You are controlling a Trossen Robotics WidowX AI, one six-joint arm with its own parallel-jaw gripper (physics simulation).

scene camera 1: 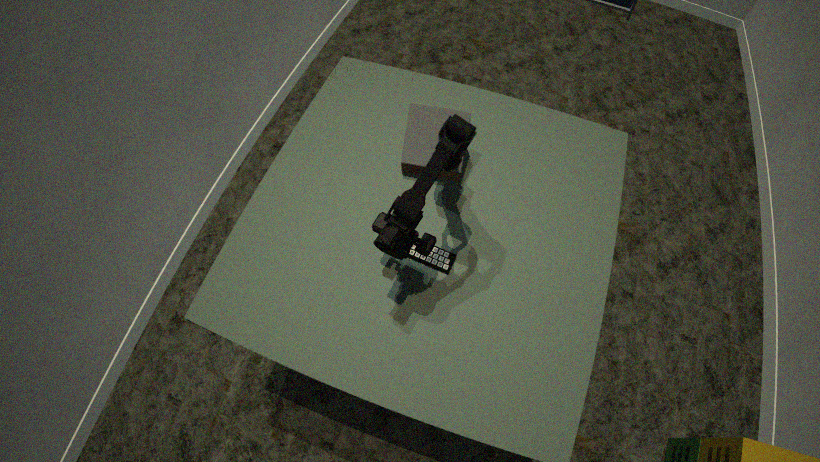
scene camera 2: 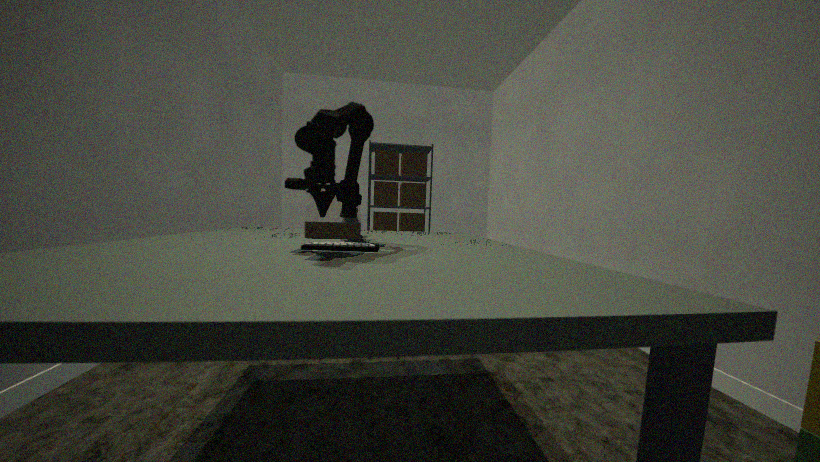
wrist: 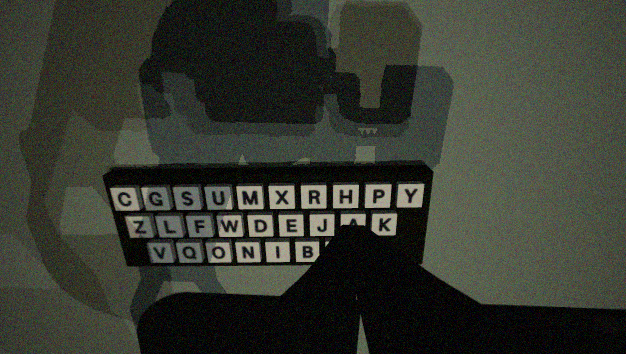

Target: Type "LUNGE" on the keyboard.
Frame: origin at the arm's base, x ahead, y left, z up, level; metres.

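Seen in the pictures: gripper, between the fingertips: [scene camera 2: 322, 217] [wrist: 351, 236]; arm's base, origin of its link: [scene camera 2: 349, 212].
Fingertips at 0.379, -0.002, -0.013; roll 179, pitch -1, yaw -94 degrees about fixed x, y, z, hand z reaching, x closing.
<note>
Pixels of each thing's top centre, then the offset from my fingertips to it, as dx, dy, dz. Level surfaces: height alone.
- black keyboard, centre of its top: [wrist: 268, 226] [scene camera 2: 341, 243] [scene camera 1: 422, 250] -0.036, +0.046, -0.075
- L key, centre of its top: [wrist: 169, 226] -0.035, +0.112, -0.075
- U key, centre of its top: [wrist: 218, 198] -0.015, +0.076, -0.075
- G key, centre of its top: [wrist: 155, 199] -0.014, +0.116, -0.075
- N key, centre of its top: [wrist: 247, 252] -0.056, +0.062, -0.075
- E key, centre of its top: [wrist: 291, 225] -0.036, +0.031, -0.075
- pale green table, height of its surface: dz -0.091
The black keyboard [scene camera 1: 434, 259] [scene camera 2: 339, 247] [wrist: 270, 173] lies flat on the table and has three rows of white letter keys. In the wrist view, the L key [wrist: 169, 226], U key [wrist: 218, 198], G key [wrist: 156, 198], N key [wrist: 248, 251] and E key [wrist: 291, 226] all show; a shadow falls over L, U and G. My gripper [scene camera 2: 323, 214] [wrist: 351, 236] is shut and empty, its tips pointing down, with a gap above the keyboard. In the wrist view the tips overlap the lower part of the A key [wrist: 352, 219], and the fingers hide the T key.
A brownish box-shaped block [scene camera 1: 427, 137] [scene camera 2: 332, 230] sits behind the keyboard on the pale green table [scene camera 1: 516, 344] [scene camera 2: 516, 286], beside the arm's base. A shelf rack [scene camera 2: 431, 192] with brown boxes stands beyond the table. A yellow object [scene camera 1: 780, 451] shows at the lower right corner.
</note>
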